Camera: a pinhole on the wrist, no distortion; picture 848 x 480 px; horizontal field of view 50.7 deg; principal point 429.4 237.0 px. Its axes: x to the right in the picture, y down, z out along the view. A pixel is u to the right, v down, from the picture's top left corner.
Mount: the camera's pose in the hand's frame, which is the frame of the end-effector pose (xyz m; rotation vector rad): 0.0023 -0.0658 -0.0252 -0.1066 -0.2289 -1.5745
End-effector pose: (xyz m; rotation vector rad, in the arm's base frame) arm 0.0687 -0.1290 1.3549 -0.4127 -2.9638 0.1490
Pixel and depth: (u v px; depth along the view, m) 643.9 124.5 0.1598
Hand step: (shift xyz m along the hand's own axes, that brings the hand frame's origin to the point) -0.0306 -0.0693 0.1370
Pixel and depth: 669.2 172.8 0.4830
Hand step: -0.0714 -0.0898 0.4700
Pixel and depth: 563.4 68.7 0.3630
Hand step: -0.0944 -0.0418 0.3346
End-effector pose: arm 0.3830 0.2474 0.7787 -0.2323 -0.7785 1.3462
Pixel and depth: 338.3 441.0 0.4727
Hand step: 0.0748 0.0811 0.4336
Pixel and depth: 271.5 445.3 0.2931
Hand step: 0.0491 0.0467 0.2548
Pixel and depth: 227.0 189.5 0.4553
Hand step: -0.0544 0.1314 0.3948
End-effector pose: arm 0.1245 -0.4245 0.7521 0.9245 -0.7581 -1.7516
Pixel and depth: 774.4 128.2 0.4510
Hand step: -0.0899 -0.1400 0.4466
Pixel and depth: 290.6 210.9 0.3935
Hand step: -0.0378 0.0773 0.3444
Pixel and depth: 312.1 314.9 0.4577
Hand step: 0.0084 0.0897 0.4112
